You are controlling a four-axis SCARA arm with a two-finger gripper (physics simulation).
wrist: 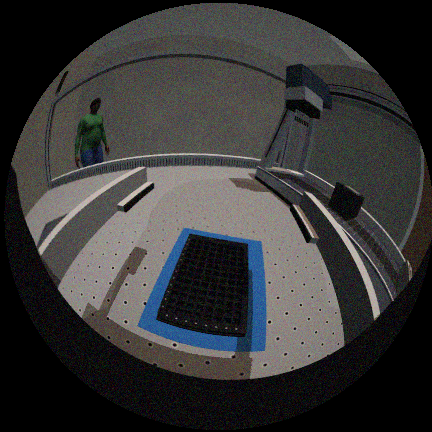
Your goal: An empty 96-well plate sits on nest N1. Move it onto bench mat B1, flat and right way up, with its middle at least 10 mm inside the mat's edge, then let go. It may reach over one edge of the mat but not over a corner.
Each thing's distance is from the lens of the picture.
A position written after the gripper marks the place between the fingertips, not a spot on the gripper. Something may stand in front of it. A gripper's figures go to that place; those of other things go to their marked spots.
gripper (pixel 222 184): 0.12 m
black 96-well plate (pixel 207 292): 0.15 m
blue bench mat (pixel 254 340): 0.16 m
